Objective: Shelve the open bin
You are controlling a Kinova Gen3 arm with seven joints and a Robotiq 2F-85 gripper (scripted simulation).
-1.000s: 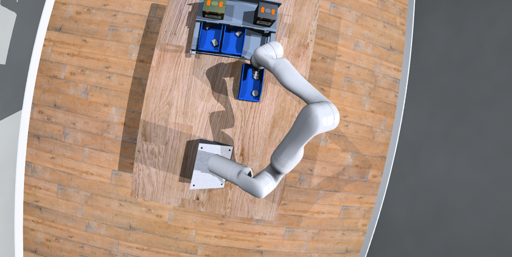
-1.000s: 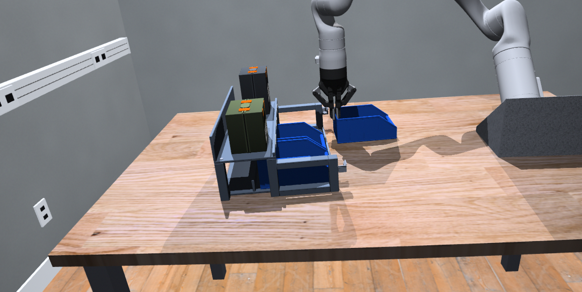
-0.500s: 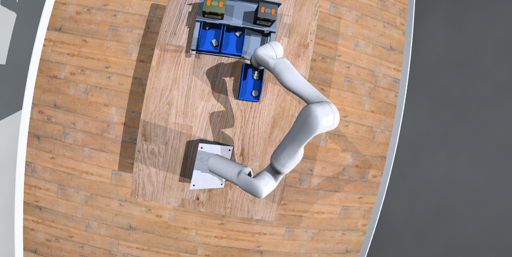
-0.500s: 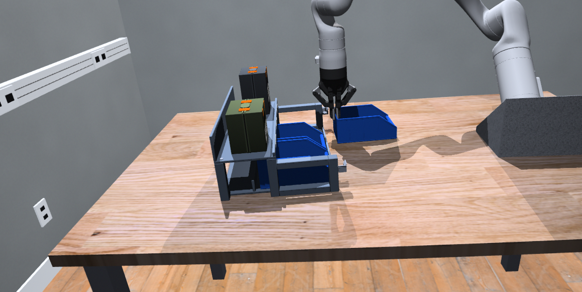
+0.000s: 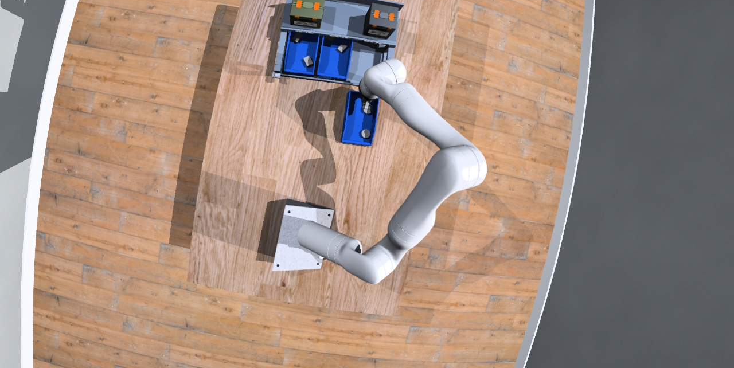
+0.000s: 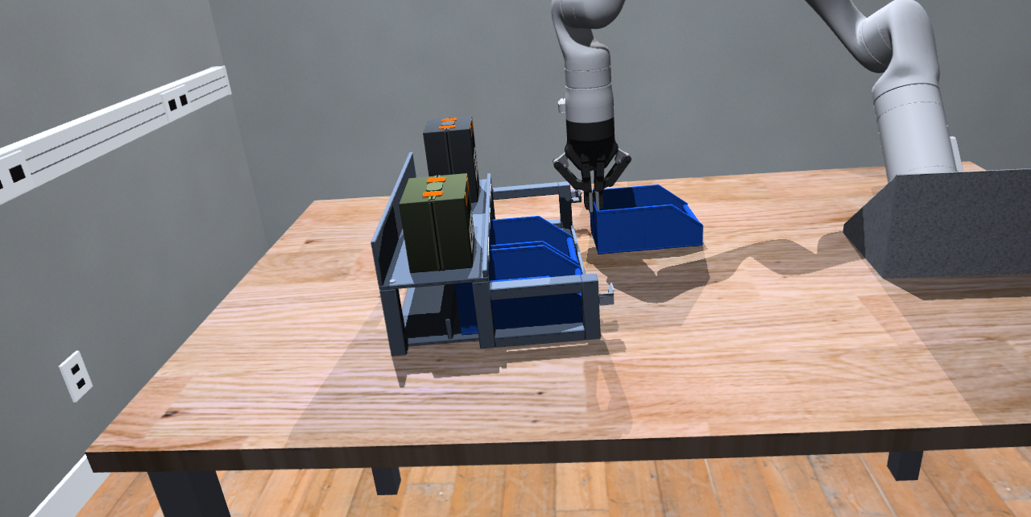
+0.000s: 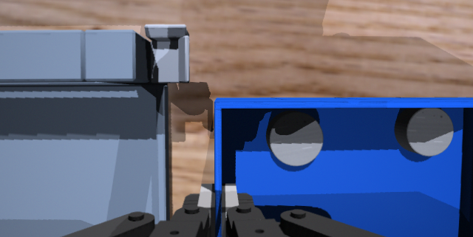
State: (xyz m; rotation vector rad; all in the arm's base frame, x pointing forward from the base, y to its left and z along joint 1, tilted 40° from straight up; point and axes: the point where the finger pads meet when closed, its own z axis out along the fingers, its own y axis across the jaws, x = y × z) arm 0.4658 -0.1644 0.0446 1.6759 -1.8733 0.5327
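Now: hand 50 mm past the round grey part, 20 mm to the left of it and 60 mm above it. From my hand the other things lie so: green box 240 mm ahead, 210 mm to the left, 80 mm above; then dark box 220 mm ahead, 20 mm to the right, 90 mm above; then shelf 160 mm ahead, 100 mm to the left, 10 mm below.
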